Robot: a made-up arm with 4 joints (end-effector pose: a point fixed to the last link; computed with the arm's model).
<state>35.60 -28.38 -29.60 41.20</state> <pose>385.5 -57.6 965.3 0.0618 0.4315 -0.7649 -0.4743</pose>
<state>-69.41 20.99 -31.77 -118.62</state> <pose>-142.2 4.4 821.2 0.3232 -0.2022 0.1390 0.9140</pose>
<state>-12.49 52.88 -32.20 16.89</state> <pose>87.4 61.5 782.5 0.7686 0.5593 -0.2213 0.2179</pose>
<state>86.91 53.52 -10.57 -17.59</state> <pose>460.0 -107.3 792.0 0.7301 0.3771 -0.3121 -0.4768</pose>
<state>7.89 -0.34 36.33 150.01</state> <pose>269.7 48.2 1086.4 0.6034 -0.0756 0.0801 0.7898</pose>
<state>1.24 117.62 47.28 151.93</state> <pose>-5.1 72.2 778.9 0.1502 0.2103 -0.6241 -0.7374</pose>
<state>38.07 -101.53 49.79 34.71</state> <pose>110.5 -198.0 964.2 0.8843 -0.2868 0.3659 0.0434</pose>
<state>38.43 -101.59 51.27 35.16</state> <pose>109.4 -196.2 962.3 0.8900 -0.2848 0.3547 0.0319</pose>
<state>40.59 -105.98 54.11 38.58</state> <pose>99.1 -186.7 954.1 0.9178 -0.2530 0.3046 -0.0278</pose>
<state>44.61 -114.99 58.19 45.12</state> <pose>82.5 -164.6 938.7 0.9468 -0.1984 0.2082 -0.1442</pose>
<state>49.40 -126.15 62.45 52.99</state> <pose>69.9 -131.7 919.7 0.9419 -0.1488 0.0878 -0.2880</pose>
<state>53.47 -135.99 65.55 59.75</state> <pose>67.1 -99.2 903.0 0.9045 -0.1215 -0.0150 -0.4085</pose>
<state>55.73 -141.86 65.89 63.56</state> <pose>68.1 -80.7 894.9 0.8745 -0.1089 -0.0658 -0.4681</pose>
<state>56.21 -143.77 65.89 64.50</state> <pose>68.7 -75.4 892.1 0.8650 -0.1046 -0.0797 -0.4843</pose>
